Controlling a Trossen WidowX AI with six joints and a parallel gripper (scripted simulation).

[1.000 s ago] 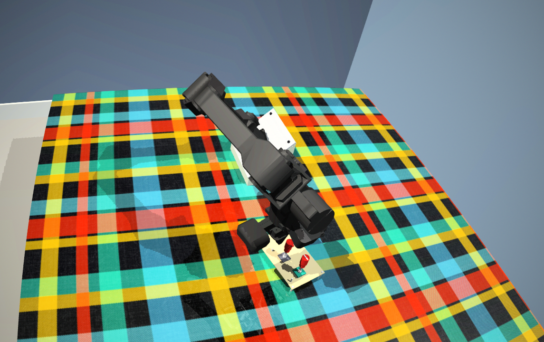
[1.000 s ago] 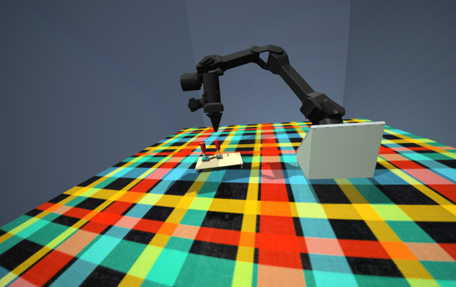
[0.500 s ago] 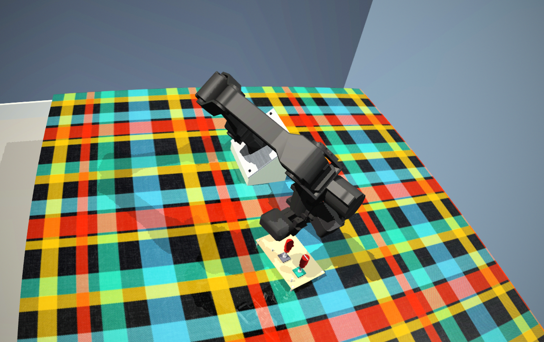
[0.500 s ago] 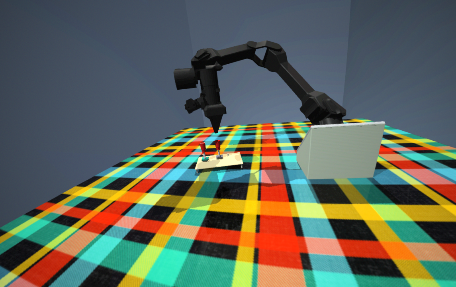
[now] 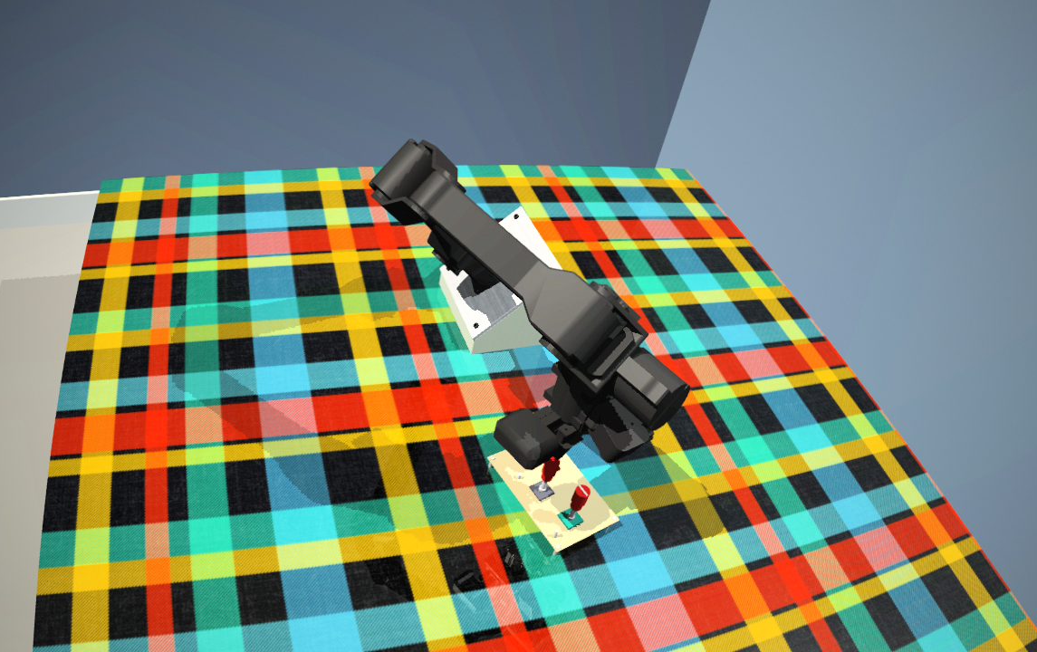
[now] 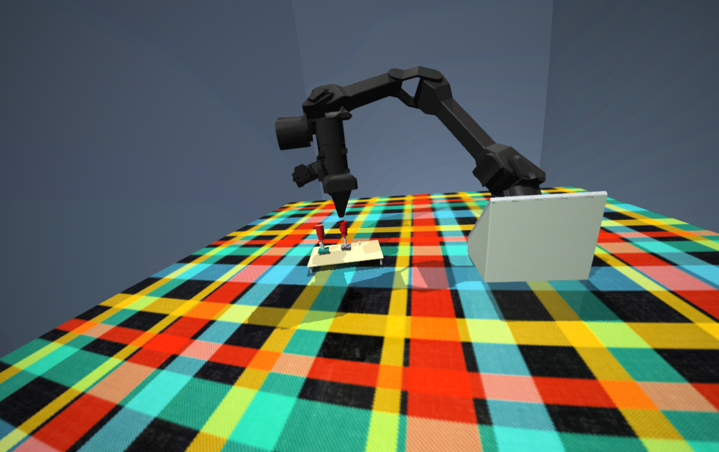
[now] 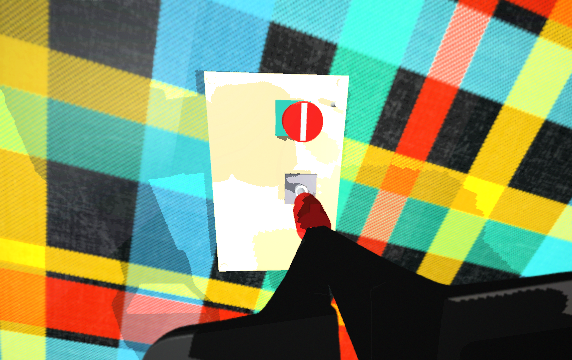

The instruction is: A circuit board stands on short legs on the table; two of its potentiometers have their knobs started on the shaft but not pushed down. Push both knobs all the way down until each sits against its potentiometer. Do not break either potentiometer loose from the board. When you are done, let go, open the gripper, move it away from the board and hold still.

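Right now my gripper tip is 5 cm short of the knob, 2 cm to the right of it and 2 cm above it.
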